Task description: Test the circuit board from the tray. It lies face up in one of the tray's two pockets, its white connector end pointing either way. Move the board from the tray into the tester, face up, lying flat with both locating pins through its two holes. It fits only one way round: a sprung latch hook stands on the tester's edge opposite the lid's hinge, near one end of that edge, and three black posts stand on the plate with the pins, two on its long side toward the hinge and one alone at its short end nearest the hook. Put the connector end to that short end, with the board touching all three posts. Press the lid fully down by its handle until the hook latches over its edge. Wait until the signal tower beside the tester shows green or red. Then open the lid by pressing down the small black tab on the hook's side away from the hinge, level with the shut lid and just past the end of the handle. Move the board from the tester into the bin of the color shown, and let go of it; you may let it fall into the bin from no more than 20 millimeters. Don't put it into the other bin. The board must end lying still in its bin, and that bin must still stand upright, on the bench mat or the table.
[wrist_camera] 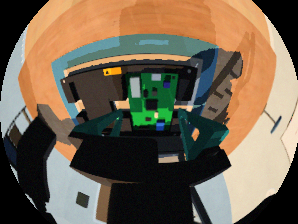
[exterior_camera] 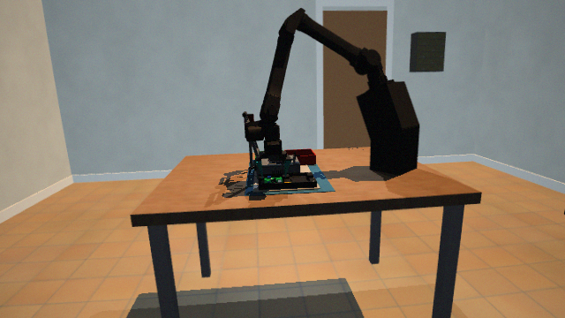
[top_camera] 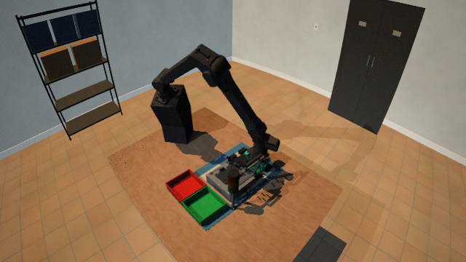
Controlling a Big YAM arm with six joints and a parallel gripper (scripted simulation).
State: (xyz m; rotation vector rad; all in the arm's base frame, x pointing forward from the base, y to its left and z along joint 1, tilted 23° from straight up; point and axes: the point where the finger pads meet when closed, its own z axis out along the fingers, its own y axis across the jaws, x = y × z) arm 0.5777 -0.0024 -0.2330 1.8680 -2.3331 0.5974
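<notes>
The green circuit board lies 2 cm below my hand. From my hand the other things lie so: green bin 36 cm to the right, 9 cm behind, 2 cm below; then tester lid 19 cm to the right, 14 cm above, 4 cm ahead; then red bin 32 cm to the right, 23 cm behind, 2 cm below.
</notes>
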